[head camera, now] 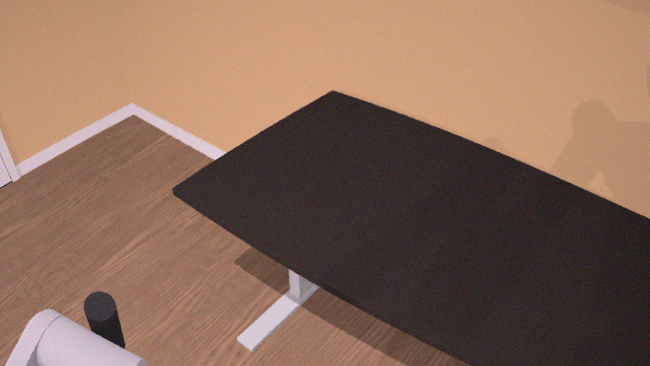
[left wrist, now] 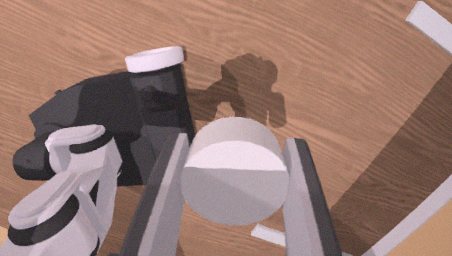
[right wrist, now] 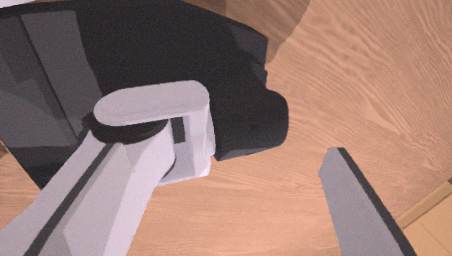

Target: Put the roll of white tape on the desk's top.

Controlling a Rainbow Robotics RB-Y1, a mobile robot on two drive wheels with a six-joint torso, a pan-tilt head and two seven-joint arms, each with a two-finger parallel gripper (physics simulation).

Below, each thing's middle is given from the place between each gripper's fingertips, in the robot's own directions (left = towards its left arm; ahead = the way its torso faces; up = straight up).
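My left hand is 1 cm below the roll of white tape [left wrist: 234,174] and 1 cm to the left of it.
My right hand is 26 cm below the roll of white tape, and it is also 61 cm short of the roll of white tape and 52 cm to the right of it.
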